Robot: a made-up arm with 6 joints.
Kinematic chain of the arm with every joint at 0, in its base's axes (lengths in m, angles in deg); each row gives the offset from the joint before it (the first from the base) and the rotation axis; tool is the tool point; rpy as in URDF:
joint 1: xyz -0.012 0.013 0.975 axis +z
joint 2: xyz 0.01 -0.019 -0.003 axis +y
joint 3: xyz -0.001 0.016 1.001 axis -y
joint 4: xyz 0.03 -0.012 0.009 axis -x
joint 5: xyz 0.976 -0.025 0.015 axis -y
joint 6: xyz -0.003 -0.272 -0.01 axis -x
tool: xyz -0.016 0.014 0.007 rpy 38 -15.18 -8.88
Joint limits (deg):
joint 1: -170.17..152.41
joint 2: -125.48..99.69
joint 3: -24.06..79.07
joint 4: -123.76..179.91
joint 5: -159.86..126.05
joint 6: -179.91..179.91
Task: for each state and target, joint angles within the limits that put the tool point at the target. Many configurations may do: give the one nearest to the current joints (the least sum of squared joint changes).
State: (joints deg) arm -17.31 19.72 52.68 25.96 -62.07 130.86
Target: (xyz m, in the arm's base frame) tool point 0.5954 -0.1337 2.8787
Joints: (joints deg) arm 8.12 10.92 65.77 40.27 -64.01 131.12
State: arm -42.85 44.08 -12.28 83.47 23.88 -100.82
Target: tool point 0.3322 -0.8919 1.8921
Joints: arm -58.68 -4.45 -24.06 56.40 24.85 -98.80
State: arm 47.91 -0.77 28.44 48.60 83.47 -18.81
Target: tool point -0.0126 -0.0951 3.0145
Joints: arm 41.60 -5.86 67.12 77.53 93.81 -14.12
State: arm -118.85 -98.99 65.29 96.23 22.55 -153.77
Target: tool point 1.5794 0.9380 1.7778
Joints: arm -148.39 -75.43 54.72 101.57 22.54 -153.60
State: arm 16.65 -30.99 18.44 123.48 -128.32 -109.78
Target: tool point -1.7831 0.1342 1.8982
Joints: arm 1.38 -75.18 50.74 119.80 -128.84 -109.90
